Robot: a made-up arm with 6 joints.
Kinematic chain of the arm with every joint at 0, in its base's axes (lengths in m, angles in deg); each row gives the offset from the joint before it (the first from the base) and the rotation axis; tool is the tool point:
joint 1: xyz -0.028 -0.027 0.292 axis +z
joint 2: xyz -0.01 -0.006 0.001 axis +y
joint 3: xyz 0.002 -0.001 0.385 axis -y
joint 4: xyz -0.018 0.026 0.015 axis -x
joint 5: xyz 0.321 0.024 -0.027 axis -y
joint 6: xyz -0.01 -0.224 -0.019 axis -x
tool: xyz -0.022 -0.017 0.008
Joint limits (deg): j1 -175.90..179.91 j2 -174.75..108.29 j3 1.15..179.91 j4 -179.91..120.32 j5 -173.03..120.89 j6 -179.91..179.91
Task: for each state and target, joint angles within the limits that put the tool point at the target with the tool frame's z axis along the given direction. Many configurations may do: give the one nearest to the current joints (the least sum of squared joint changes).
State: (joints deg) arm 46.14 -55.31 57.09 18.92 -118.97 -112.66
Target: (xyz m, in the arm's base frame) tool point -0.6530 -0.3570 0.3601 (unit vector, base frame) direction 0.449 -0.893 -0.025
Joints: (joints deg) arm 12.76 -87.17 84.45 -11.18 -126.35 -107.47
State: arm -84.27 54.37 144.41 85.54 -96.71 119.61
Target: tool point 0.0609 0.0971 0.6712 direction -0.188 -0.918 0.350
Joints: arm -95.34 36.78 173.53 106.48 -109.55 117.73
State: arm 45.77 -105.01 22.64 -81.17 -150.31 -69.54
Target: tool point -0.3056 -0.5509 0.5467 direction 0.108 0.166 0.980
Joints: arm 54.82 -97.19 55.91 -68.57 -143.36 -63.43
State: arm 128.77 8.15 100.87 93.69 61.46 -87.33
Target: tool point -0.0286 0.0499 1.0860 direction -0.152 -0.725 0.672
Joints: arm 91.06 7.77 59.91 98.52 101.62 -95.12
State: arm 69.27 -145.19 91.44 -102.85 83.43 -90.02
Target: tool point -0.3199 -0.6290 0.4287 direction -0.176 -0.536 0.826
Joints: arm 69.71 -107.98 59.14 -85.76 87.70 -137.23
